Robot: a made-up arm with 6 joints. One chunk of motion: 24 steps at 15 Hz.
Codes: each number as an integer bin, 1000 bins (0 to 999) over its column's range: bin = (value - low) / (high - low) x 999, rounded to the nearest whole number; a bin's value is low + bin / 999 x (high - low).
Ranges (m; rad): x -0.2..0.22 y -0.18..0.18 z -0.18..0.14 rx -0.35..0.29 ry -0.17..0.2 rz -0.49..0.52
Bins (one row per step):
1: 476 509 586 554 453 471
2: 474 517 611 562 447 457
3: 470 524 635 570 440 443
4: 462 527 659 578 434 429
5: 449 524 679 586 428 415
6: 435 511 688 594 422 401
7: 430 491 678 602 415 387
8: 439 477 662 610 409 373
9: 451 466 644 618 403 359
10: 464 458 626 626 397 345
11: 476 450 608 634 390 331
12: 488 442 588 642 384 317
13: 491 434 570 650 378 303
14: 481 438 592 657 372 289
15: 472 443 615 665 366 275
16: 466 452 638 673 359 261
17: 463 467 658 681 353 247
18: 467 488 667 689 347 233
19: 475 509 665 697 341 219
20: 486 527 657 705 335 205
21: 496 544 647 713 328 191
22: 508 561 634 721 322 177
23: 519 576 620 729 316 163
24: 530 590 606 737 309 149
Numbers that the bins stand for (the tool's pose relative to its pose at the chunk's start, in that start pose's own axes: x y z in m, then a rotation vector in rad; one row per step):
1: 0.0001 0.0034 0.0077 0.0049 -0.0022 -0.0138
2: -0.0007 0.0063 0.0157 0.0100 -0.0044 -0.0280
3: -0.0024 0.0088 0.0234 0.0152 -0.0070 -0.0421
4: -0.0058 0.0099 0.0311 0.0203 -0.0093 -0.0563
5: -0.0112 0.0088 0.0375 0.0254 -0.0115 -0.0704
6: -0.0171 0.0041 0.0404 0.0305 -0.0137 -0.0846
7: -0.0192 -0.0031 0.0372 0.0357 -0.0163 -0.0987
8: -0.0154 -0.0081 0.0321 0.0408 -0.0185 -0.1129
9: -0.0104 -0.0121 0.0263 0.0459 -0.0207 -0.1270
10: -0.0049 -0.0150 0.0205 0.0510 -0.0230 -0.1412
11: 0.0001 -0.0178 0.0148 0.0562 -0.0256 -0.1554
12: 0.0052 -0.0207 0.0083 0.0613 -0.0278 -0.1695
13: 0.0064 -0.0236 0.0026 0.0664 -0.0300 -0.1837
14: 0.0022 -0.0222 0.0096 0.0709 -0.0322 -0.1978
15: -0.0016 -0.0204 0.0170 0.0760 -0.0344 -0.2120
16: -0.0041 -0.0171 0.0244 0.0812 -0.0370 -0.2261
17: -0.0053 -0.0117 0.0308 0.0863 -0.0393 -0.2403
18: -0.0037 -0.0041 0.0337 0.0914 -0.0415 -0.2544
19: -0.0003 0.0034 0.0330 0.0965 -0.0437 -0.2686
20: 0.0043 0.0099 0.0305 0.1017 -0.0459 -0.2827
21: 0.0085 0.0160 0.0272 0.1068 -0.0485 -0.2969
22: 0.0136 0.0222 0.0231 0.1119 -0.0507 -0.3111
23: 0.0182 0.0276 0.0186 0.1170 -0.0530 -0.3252
24: 0.0228 0.0326 0.0141 0.1222 -0.0556 -0.3394

